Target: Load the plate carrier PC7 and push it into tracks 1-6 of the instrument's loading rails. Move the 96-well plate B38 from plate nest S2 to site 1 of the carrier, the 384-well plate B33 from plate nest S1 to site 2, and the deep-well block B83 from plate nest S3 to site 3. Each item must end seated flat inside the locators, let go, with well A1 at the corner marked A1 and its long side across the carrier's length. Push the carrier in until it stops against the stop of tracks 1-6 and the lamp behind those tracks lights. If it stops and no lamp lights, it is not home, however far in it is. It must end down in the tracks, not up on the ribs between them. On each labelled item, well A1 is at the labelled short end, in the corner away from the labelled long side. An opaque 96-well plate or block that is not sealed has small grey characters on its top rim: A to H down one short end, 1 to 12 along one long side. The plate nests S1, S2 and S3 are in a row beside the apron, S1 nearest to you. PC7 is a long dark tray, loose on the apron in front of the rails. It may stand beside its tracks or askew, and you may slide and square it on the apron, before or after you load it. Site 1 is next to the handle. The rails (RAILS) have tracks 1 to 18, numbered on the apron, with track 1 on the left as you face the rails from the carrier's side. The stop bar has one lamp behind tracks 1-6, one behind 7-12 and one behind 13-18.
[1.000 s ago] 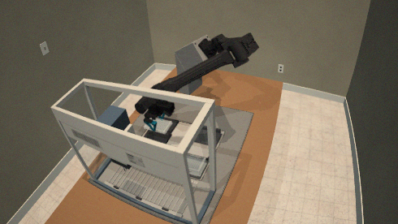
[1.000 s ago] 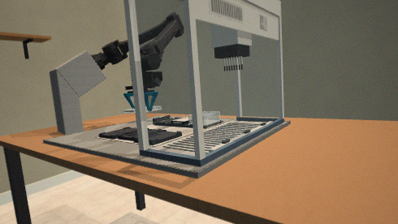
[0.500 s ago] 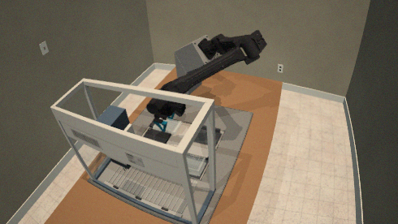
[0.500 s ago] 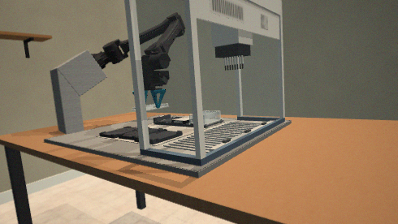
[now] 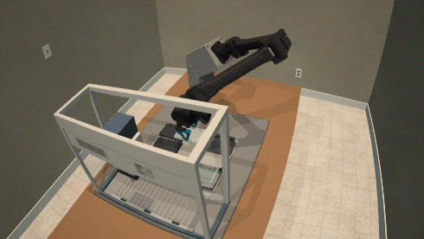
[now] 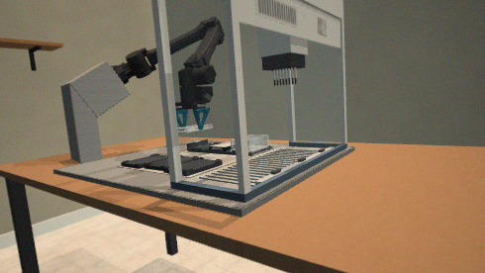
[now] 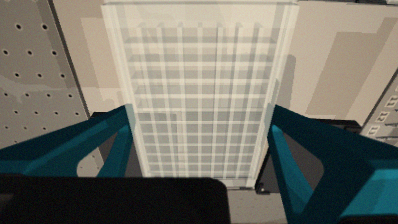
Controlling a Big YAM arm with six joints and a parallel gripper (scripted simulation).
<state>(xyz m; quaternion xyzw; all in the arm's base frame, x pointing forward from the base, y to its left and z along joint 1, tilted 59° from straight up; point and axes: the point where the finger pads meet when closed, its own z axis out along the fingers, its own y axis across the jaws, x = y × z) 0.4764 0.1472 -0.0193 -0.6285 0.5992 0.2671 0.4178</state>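
The carrier PC7 lies 40 mm ahead of my hand, 130 mm to the left of it and 90 mm below it. Also, from my hand: plate nest S3: 160 mm ahead, 130 mm to the right, 100 mm below; then deep-well block B83: 140 mm ahead, 140 mm to the left, 80 mm below; then white 96-well plate: 10 mm below.
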